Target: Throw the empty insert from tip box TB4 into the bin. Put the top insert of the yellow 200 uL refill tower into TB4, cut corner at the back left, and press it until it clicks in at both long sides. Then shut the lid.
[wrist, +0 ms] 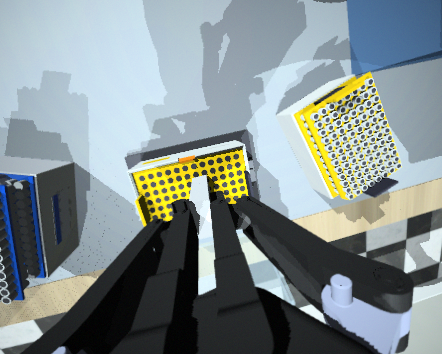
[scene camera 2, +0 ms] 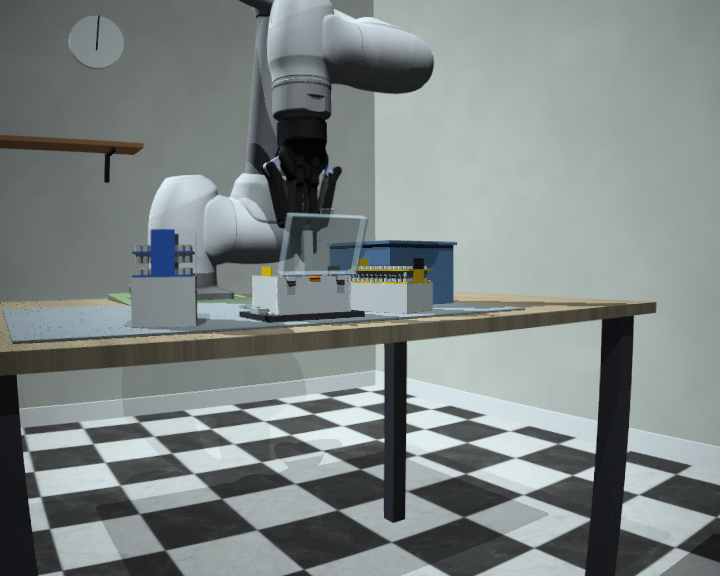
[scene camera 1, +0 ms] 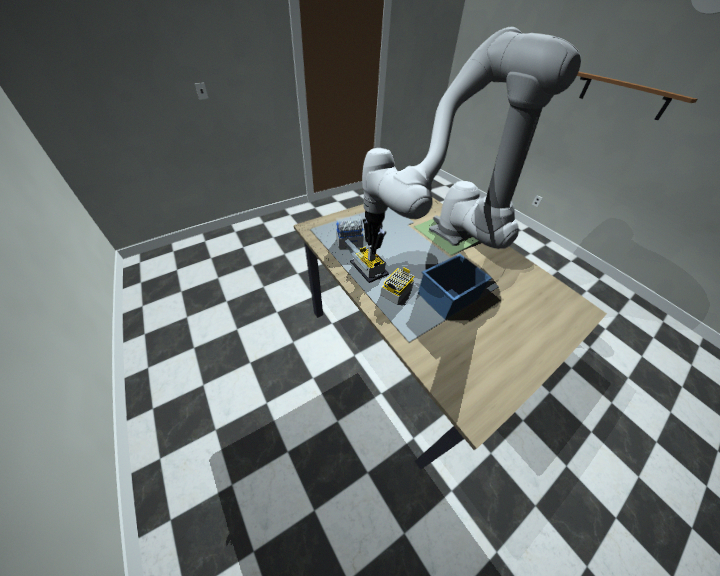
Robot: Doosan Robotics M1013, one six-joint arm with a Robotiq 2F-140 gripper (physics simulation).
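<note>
Tip box TB4 (scene camera 1: 370, 264) (scene camera 2: 303, 294) (wrist: 160, 162) is a white box on a dark base, and its clear lid (scene camera 2: 325, 242) stands open. A yellow insert (wrist: 167, 182) with empty holes sits in it. My gripper (scene camera 1: 372, 250) (scene camera 2: 309, 231) (wrist: 202, 189) is shut with nothing between the fingers. Its tips are low over the middle of the insert, beside the raised lid. I cannot tell whether they touch it. The yellow refill tower (scene camera 1: 399, 281) (scene camera 2: 389, 276) (wrist: 349, 140), full of tips, stands to the right of TB4. The blue bin (scene camera 1: 454, 282) (scene camera 2: 415, 260) (wrist: 370, 31) is beyond it.
A blue refill tower (scene camera 1: 350, 230) (scene camera 2: 164, 260) on a grey block (wrist: 61, 207) stands left of TB4. All of these rest on a grey mat (scene camera 1: 415, 322) on the wooden table (scene camera 1: 529, 343). The arm's base stands on a green pad (scene camera 1: 426, 229) at the back.
</note>
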